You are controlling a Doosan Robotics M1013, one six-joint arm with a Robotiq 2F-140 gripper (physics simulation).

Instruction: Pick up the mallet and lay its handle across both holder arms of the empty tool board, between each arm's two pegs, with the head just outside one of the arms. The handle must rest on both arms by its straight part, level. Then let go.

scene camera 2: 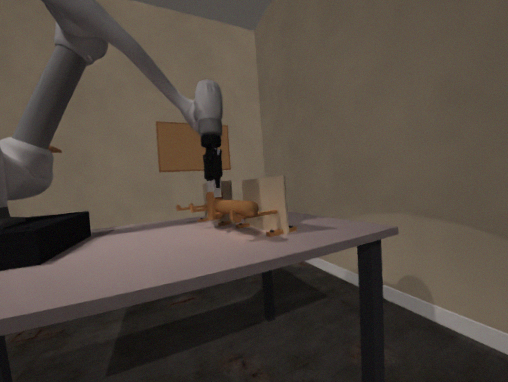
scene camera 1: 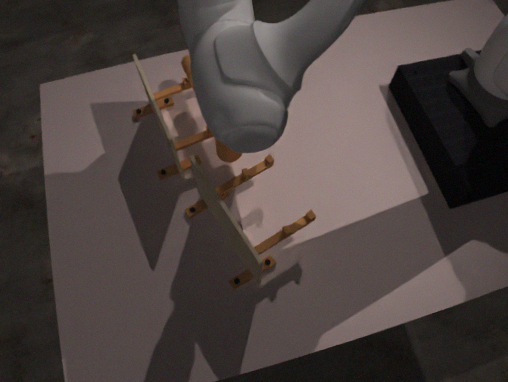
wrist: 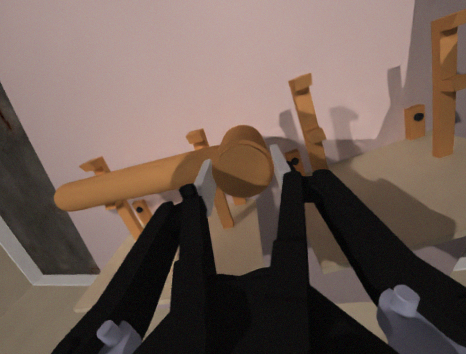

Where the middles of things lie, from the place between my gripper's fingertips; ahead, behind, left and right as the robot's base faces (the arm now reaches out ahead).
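Orange-brown mallet (scene camera 2: pixel 248 208): 30 mm below my hand, 120 mm to the right of it.
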